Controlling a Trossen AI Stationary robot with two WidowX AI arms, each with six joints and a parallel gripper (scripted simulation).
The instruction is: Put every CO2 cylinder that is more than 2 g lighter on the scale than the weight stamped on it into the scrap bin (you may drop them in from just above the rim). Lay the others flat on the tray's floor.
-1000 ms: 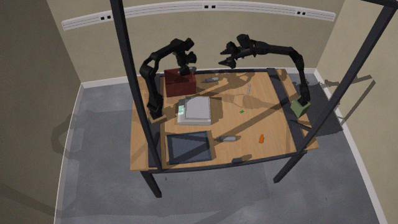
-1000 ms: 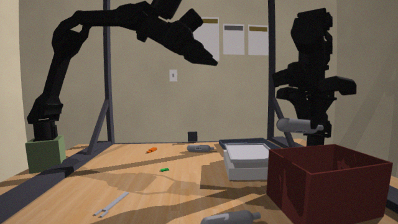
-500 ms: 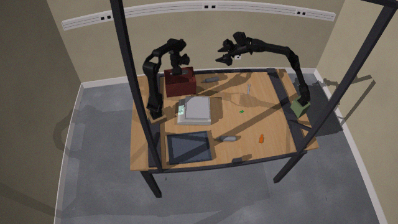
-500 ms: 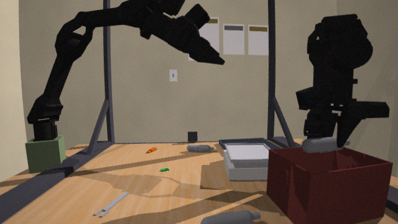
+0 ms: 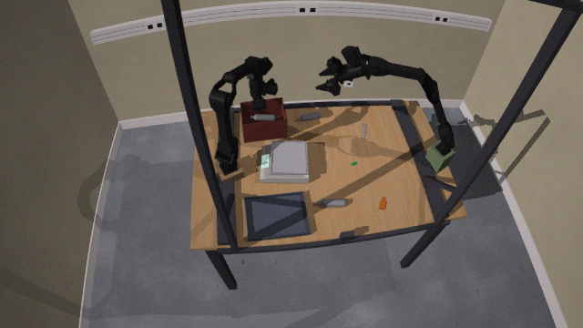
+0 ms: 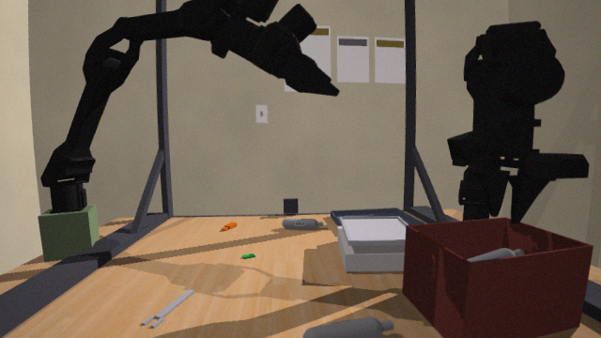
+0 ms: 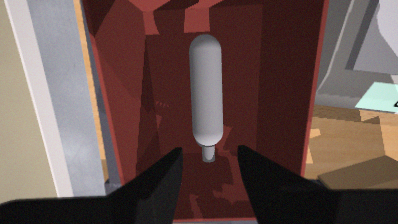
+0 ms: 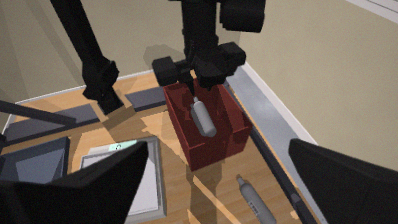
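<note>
Right now my left hand is 20 mm to the left of the red scrap bin and 140 mm above it. The rest, counted from my left hand: grey wrench (20 mm behind, 510 mm to the right, 170 mm below); then tray (470 mm behind, 60 mm to the right, 170 mm below); then green piece (230 mm behind, 410 mm to the right, 170 mm below).
</note>
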